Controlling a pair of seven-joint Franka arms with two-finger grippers.
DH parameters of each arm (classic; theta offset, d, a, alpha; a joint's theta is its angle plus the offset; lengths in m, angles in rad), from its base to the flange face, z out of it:
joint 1: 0 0.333 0 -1.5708
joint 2: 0 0 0 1.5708
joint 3: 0 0.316 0.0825 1.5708
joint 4: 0 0 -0.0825 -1.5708
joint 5: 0 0.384 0 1.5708
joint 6: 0 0 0.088 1.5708
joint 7: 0 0.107 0 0
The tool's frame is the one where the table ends.
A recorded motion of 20 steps. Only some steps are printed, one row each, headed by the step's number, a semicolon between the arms.
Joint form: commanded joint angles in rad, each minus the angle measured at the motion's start. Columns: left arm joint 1, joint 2, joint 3, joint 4, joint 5, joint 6, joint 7; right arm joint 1, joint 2, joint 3, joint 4, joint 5, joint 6, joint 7.
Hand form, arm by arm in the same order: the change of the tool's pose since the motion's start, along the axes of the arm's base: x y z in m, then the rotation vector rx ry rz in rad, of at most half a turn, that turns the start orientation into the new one. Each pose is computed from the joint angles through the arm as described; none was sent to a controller.
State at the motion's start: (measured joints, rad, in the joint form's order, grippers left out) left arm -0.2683 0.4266 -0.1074 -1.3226 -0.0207 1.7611 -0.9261; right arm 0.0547 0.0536 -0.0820 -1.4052 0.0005 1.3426 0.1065
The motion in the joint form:
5: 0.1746 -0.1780 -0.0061 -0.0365 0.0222 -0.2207 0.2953; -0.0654 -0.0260 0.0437 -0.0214 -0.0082 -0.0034 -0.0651
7: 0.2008 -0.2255 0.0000 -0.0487 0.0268 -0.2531 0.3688; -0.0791 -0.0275 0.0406 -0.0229 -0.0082 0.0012 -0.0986
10: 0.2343 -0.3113 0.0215 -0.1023 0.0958 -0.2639 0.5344; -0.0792 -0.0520 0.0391 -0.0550 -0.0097 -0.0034 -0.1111
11: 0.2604 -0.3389 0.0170 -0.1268 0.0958 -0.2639 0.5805; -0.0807 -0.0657 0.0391 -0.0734 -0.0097 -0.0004 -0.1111
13: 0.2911 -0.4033 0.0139 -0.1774 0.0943 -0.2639 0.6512; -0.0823 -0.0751 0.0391 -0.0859 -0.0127 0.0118 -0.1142
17: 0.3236 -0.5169 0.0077 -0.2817 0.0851 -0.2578 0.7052; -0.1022 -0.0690 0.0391 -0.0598 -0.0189 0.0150 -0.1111
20: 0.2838 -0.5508 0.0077 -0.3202 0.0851 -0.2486 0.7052; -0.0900 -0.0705 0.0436 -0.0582 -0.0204 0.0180 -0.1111
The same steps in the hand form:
5: -0.0305 0.1214 0.0804 0.0474 0.0543 -0.1399; -0.0090 -0.0136 0.0042 0.0027 -0.0007 0.0419
7: -0.0429 0.1427 0.1011 0.0543 0.0485 -0.1819; -0.0095 -0.0226 0.0047 0.0061 -0.0053 0.0584
10: -0.0637 0.1829 0.1263 0.1278 0.0251 -0.2896; -0.0177 -0.0234 0.0031 0.0082 0.0069 0.0690
11: -0.0710 0.1956 0.1309 0.1282 0.0236 -0.3141; -0.0218 -0.0241 0.0023 0.0090 0.0085 0.0675
13: -0.0898 0.2109 0.1436 0.1314 0.0123 -0.3567; -0.0234 -0.0253 0.0025 0.0059 -0.0002 0.0688
17: -0.1247 0.2226 0.1564 0.1340 -0.0003 -0.3840; -0.0222 -0.0366 0.0113 -0.0035 -0.0226 0.0453
20: -0.1358 0.2019 0.1566 0.1381 -0.0070 -0.4237; -0.0216 -0.0280 0.0130 -0.0055 -0.0286 0.0618

